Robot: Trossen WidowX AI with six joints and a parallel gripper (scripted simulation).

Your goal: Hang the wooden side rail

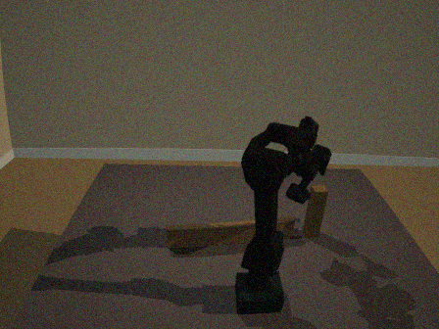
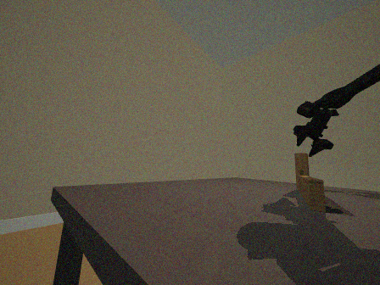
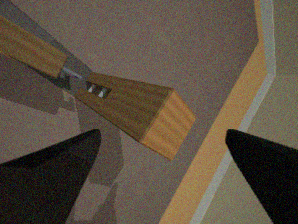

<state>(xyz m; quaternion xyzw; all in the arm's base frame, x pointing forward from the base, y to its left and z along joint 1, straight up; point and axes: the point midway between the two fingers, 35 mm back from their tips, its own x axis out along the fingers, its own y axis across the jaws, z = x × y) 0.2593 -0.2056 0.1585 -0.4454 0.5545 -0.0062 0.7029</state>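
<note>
The headboard post is 11 cm below my gripper tip, 2 cm to the right of it and 1 cm ahead of it.
</note>
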